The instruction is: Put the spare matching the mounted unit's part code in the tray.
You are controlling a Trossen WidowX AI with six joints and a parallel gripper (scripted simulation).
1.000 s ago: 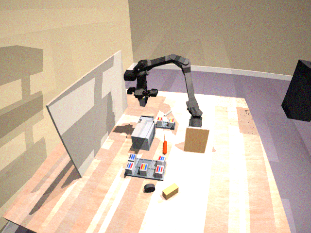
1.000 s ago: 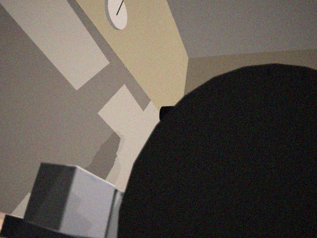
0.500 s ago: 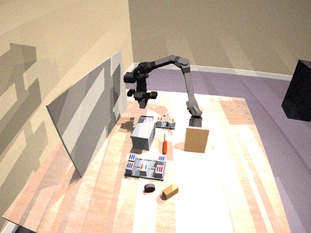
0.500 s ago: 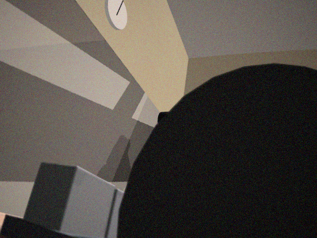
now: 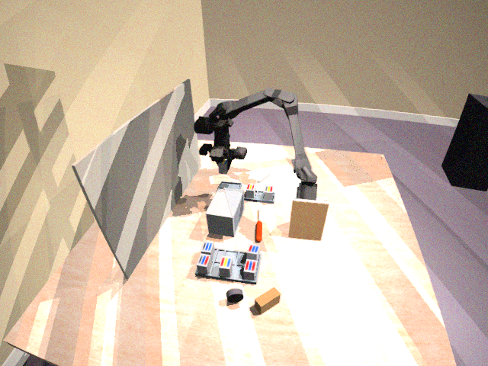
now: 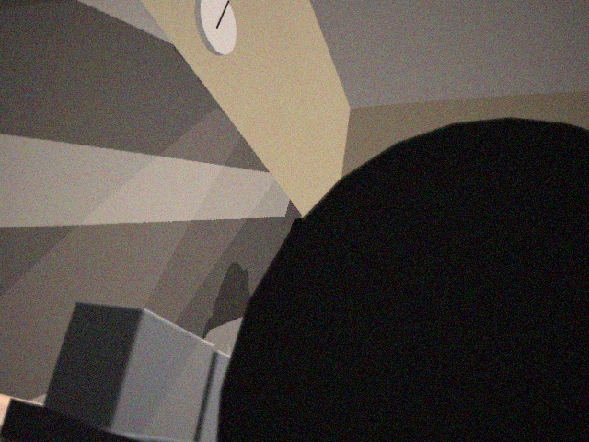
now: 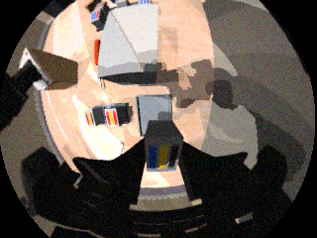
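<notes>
Now: gripper tip 120 mm above the tray and 10 mm past it. Also, from my gripper tip: tall grey panel: 180 mm to the left, 180 mm ahead, 100 mm above; black puck: 490 mm to the left, 210 mm behind, 100 mm below; mounted unit: 180 mm to the left, 70 mm below, 70 mm behind.
</notes>
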